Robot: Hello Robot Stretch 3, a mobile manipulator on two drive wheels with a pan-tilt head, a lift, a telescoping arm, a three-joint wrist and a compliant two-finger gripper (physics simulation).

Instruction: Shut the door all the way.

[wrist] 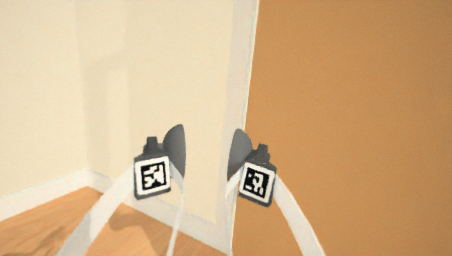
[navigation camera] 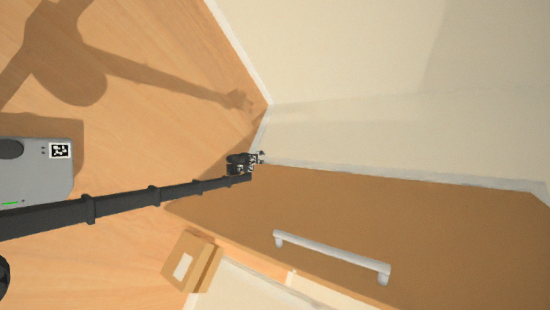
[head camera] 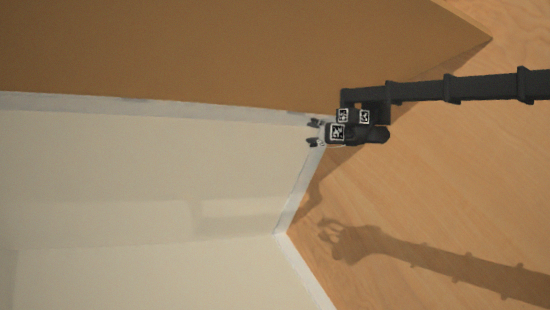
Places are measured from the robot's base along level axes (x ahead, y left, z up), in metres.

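Pixels of known places: gripper, fingertip midpoint: [navigation camera: 263, 157] [head camera: 308, 132]; robot's base at its link origin: [navigation camera: 8, 148].
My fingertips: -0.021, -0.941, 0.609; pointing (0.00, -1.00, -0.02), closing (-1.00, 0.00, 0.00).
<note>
Ahead of a thing's pixels: the offset from my fingertips to its middle, as dx, dy, dz. "spot": to the spot under its first point.
The brown door [head camera: 200, 50] [navigation camera: 425, 220] [wrist: 350, 100] stands open. In the navigation view its long silver handle {spot: -0.301, +0.288, +0.515} [navigation camera: 330, 251] is on the face towards the robot, and a gap with floor shows behind its free edge. White trim [head camera: 150, 107] [navigation camera: 400, 173] [wrist: 240, 75] runs along the door's other side. My gripper [head camera: 313, 132] [navigation camera: 260, 157] [wrist: 208, 145] is open, its fingers a little apart with nothing between them. It is at the trim and wall beside the door, away from the handle. Whether it touches either is unclear.
My dark arm [head camera: 475, 89] [navigation camera: 125, 200] reaches past the door's lower part. A cardboard box {-0.806, +0.167, -0.470} [navigation camera: 193, 251] sits on the floor near the door's free edge. A cream wall [head camera: 150, 155] [navigation camera: 375, 75] [wrist: 165, 75] meets another wall at a corner beside the gripper.
</note>
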